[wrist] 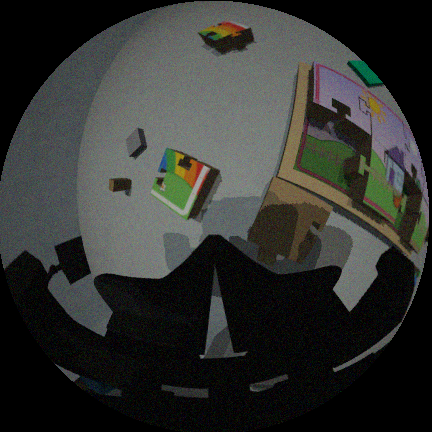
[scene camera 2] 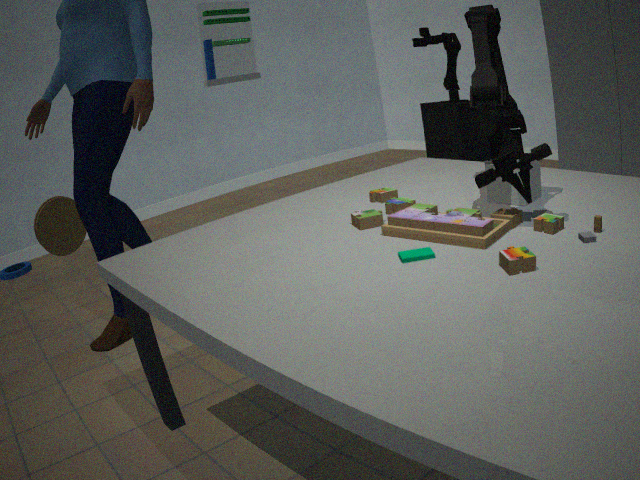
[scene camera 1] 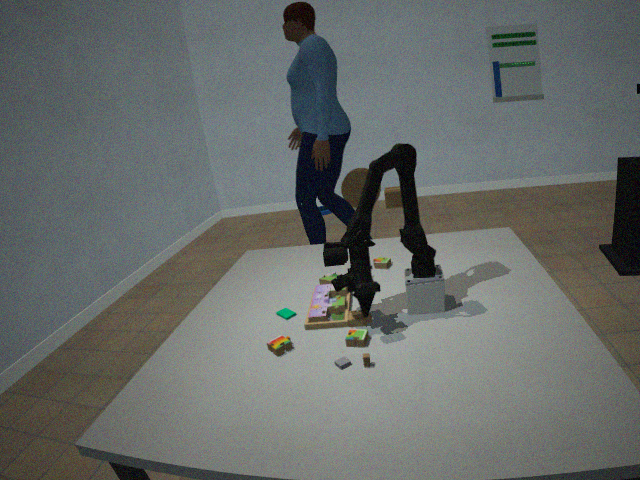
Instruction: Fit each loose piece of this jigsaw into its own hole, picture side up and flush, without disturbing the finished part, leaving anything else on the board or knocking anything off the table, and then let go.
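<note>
The jigsaw board lies in the middle of the table, with several dark holes in its picture. My gripper is shut and empty, with its tip low beside the board's corner. A rainbow-and-green piece lies on the table nearby. A rainbow piece lies farther off. More pieces lie beyond the board.
A green flat tile, a small grey block and a small brown block lie on the table. The arm's grey base stands right of the board. A person walks past the far side.
</note>
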